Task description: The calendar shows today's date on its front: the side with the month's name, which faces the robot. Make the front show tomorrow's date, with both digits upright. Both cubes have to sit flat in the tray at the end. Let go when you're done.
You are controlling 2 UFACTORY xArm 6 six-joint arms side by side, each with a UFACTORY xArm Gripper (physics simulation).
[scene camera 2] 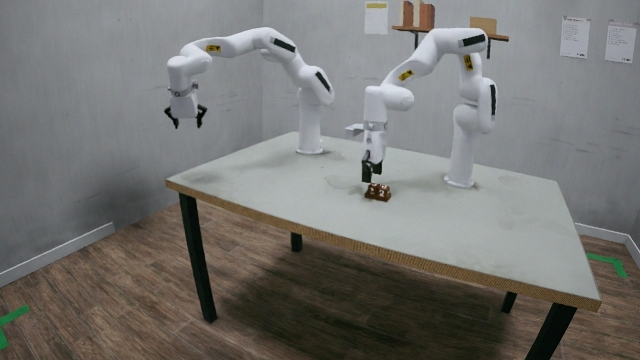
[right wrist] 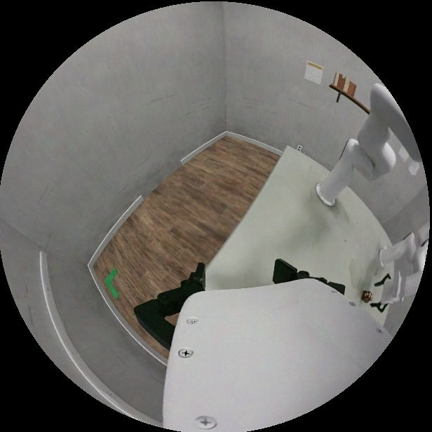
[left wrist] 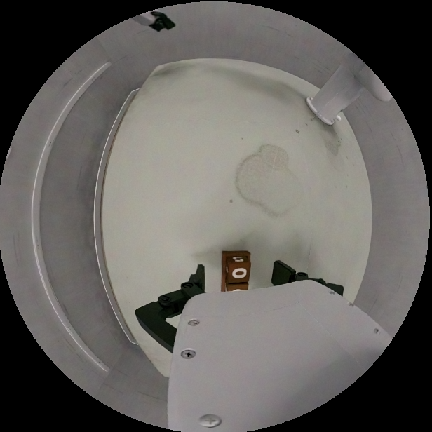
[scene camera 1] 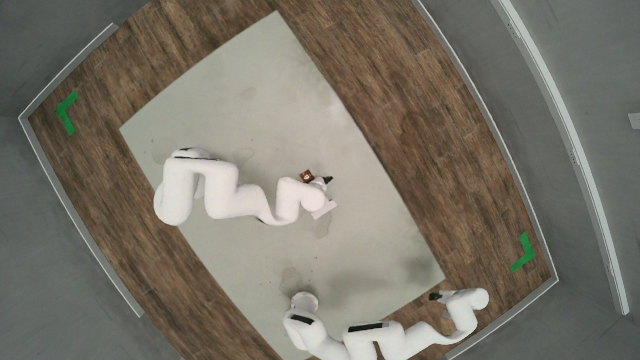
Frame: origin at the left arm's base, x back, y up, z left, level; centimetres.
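Seen in the pictures: left gripper, between the fingertips: (scene camera 2: 371, 177); right gripper, between the fingertips: (scene camera 2: 188, 126) (scene camera 1: 439, 299); left arm's base, origin of its link: (scene camera 2: 458, 182); right arm's base, origin of its link: (scene camera 2: 309, 150) (scene camera 1: 304, 303).
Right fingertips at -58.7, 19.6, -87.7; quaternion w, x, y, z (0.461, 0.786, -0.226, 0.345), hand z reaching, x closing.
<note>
Pixels of each thing's top centre, then the offset from my right fingertips to it, as dx, dy, dz. "spot": a spot on its surface instead. Level surfaces: height alone.
- brown calendar's tray, a spot on its surface: (scene camera 2: 378, 199) spot: +23.1, -19.2, +68.5
- top, a spot on its surface: (scene camera 2: 372, 190) spot: +23.5, -16.8, +65.9
- cube, centre of its top: (scene camera 2: 384, 186) (scene camera 1: 306, 177) +25.4, -15.4, +69.1
- table, height of its surface: dy -19.6
The brown calendar's tray (scene camera 2: 378, 199) (left wrist: 224, 272) stands on the table with both cubes in it. The cube with a white 0 on top (scene camera 2: 372, 190) (left wrist: 237, 273) has another digit on its end side. The other cube (scene camera 1: 306, 176) (scene camera 2: 384, 191) (left wrist: 237, 287) shows a 2 on its side in scene camera 2; my gripper housing partly hides it in the left wrist view. The month side is hidden. My left gripper (scene camera 2: 371, 176) (left wrist: 240, 274) is open just above the calendar, fingers on either side of the 0 cube, not touching it. My right gripper (scene camera 2: 187, 124) (right wrist: 240, 272) is open and empty, far from the calendar.
The calendar also shows small in the right wrist view, beside the left gripper's fingers. The right arm's base (scene camera 1: 304, 302) (scene camera 2: 310, 149) and the left arm's base (scene camera 2: 459, 181) stand on the table (scene camera 1: 240, 110) (scene camera 2: 450, 225). The right gripper hangs beyond the table's edge.
</note>
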